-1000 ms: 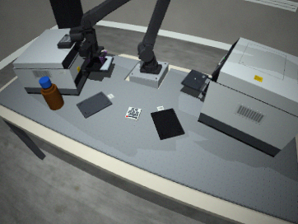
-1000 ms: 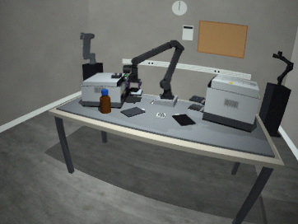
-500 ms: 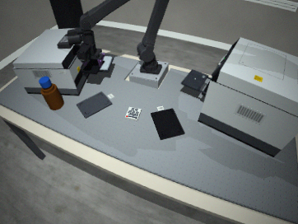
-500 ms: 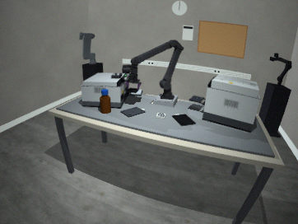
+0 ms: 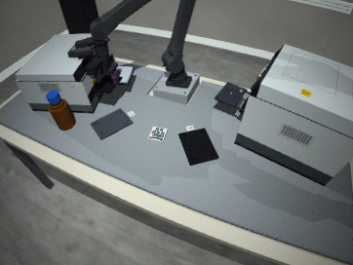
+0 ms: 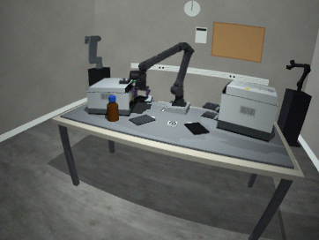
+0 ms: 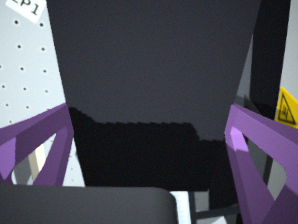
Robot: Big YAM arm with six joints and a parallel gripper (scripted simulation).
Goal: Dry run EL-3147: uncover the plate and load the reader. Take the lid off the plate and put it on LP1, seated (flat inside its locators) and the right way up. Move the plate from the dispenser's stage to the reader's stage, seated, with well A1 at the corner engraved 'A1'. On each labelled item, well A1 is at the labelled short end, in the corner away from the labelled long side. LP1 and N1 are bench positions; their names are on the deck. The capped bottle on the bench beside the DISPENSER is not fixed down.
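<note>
Now: hand 130 mm above the LP1 pad, 120 mm short of it and 50 mm to the right of it. From my hand the other things lie so: label: 140 mm below, 110 mm to the left, 30 mm ahead; white multi-well plate: 130 mm behind, 40 mm below, 10 mm to the right; lidded plate: right at my hand.
</note>
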